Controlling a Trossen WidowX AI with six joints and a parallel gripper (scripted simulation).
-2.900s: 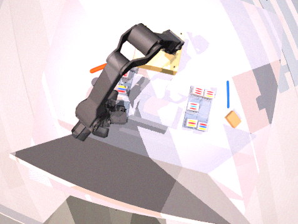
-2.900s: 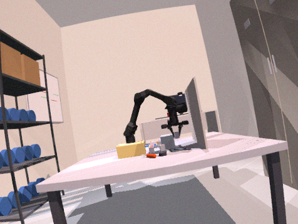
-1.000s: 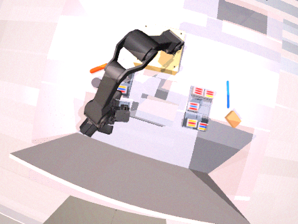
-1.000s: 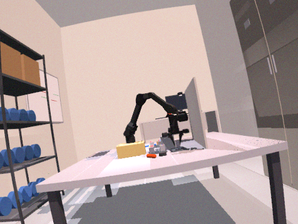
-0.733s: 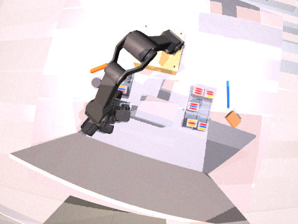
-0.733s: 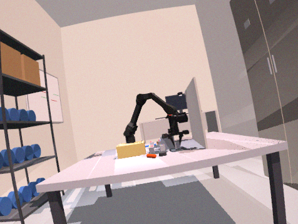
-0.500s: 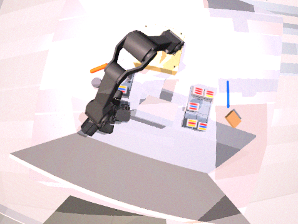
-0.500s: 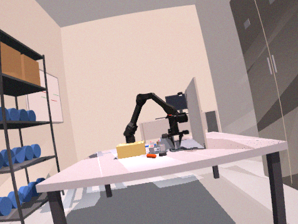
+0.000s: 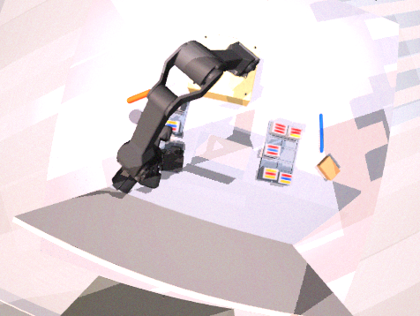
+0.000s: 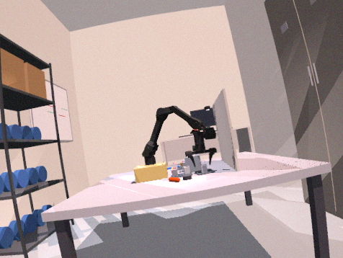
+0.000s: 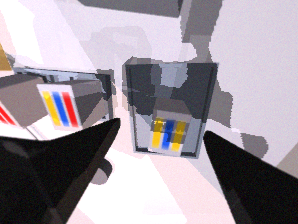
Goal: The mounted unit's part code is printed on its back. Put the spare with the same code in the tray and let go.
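My gripper tip is now 10 mm short of the grey spare. From my gripper tip the other things lie so: dark round puck (140 mm to the right, 80 mm behind, 30 mm below); then white upright panel (200 mm to the left, 180 mm above, 170 mm ahead); then blue-grey tray (40 mm below, 10 mm ahead).
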